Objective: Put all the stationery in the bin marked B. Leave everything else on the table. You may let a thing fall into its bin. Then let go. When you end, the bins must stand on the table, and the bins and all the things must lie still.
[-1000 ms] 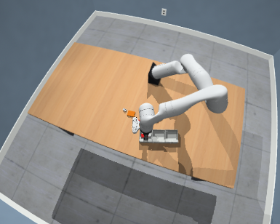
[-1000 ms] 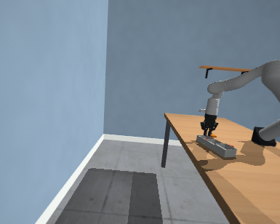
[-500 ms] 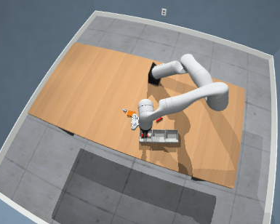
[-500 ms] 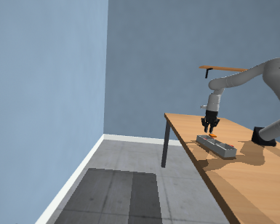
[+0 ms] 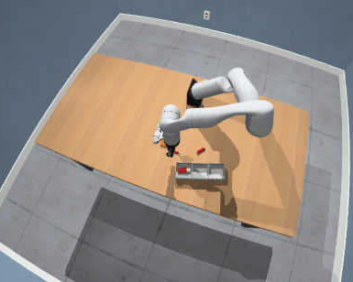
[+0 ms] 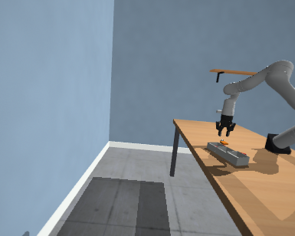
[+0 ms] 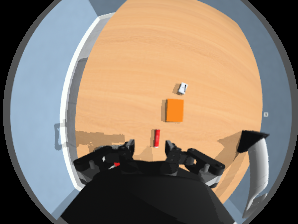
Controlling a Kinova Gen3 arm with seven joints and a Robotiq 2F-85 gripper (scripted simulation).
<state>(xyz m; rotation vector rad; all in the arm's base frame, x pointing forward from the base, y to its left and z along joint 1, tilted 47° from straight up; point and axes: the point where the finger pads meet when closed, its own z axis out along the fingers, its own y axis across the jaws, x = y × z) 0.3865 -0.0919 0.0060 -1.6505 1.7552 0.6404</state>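
The orange block lies 80 mm below my hand, 60 mm to the right of it and 60 mm behind it. From my hand the other things lie so: small pale piece (110 mm to the right, 80 mm below, 80 mm behind); red-and-white item (80 mm to the left, 80 mm below, 80 mm ahead); grey bin row (160 mm to the left, 70 mm below, 70 mm ahead).
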